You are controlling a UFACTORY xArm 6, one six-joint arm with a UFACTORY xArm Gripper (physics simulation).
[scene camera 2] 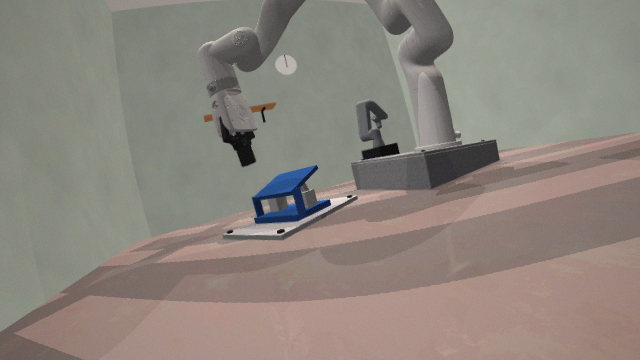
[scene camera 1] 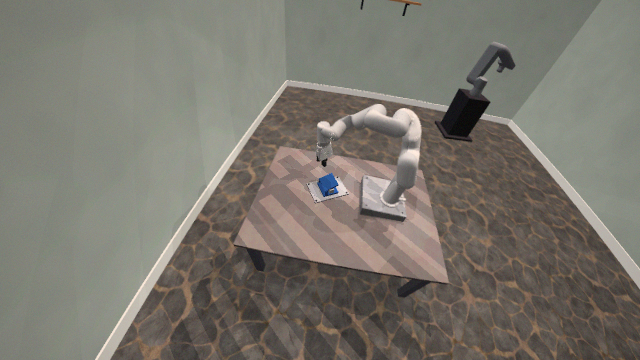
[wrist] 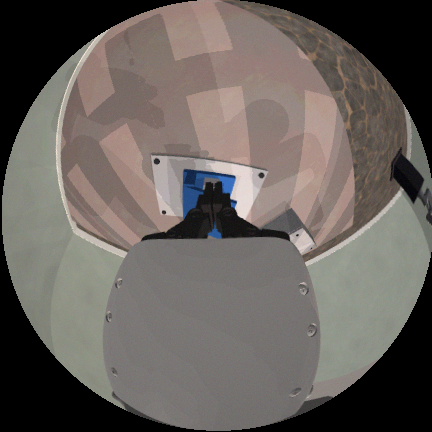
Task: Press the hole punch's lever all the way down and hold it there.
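A blue hole punch stands on a white plate. Its flat blue lever is tilted, with its raised edge toward the right in the second scene view and grey parts under it. My gripper is shut and empty. Its fingertips hang above the hole punch, up and to the left of the lever in the second scene view, clear of it. In the wrist view my fingers hide part of the hole punch.
The table bears my arm's grey base block, right of the plate. A black pedestal with another arm stands beyond the table. An orange shelf is on the wall.
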